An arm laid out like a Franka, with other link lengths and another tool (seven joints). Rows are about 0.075 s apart.
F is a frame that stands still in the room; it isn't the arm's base.
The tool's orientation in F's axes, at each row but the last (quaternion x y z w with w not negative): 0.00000 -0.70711 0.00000 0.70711; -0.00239 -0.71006 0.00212 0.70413; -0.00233 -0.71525 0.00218 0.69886; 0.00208 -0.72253 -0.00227 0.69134; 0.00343 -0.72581 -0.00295 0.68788; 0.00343 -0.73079 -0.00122 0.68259; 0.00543 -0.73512 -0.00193 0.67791
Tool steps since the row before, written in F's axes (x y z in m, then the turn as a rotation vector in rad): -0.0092 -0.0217 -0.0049 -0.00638 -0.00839 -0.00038; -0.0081 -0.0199 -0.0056 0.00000 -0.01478 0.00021; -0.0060 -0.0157 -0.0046 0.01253 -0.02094 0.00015; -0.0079 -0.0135 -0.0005 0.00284 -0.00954 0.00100; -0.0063 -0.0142 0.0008 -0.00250 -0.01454 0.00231; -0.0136 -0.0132 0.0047 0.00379 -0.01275 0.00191; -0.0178 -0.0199 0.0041 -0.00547 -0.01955 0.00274
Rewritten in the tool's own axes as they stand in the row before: -0.0049 -0.0217 0.0092 -0.00038 -0.00839 0.00638; -0.0057 -0.0199 0.0081 0.00012 -0.01478 -0.00001; -0.0046 -0.0157 0.0061 -0.00027 -0.02094 -0.01253; -0.0001 -0.0135 0.0079 0.00093 -0.00953 -0.00289; 0.0013 -0.0142 0.0063 0.00257 -0.01452 0.00238; 0.0057 -0.0131 0.0133 0.00173 -0.01275 -0.00387; 0.0057 -0.0198 0.0175 0.00338 -0.01949 0.00532
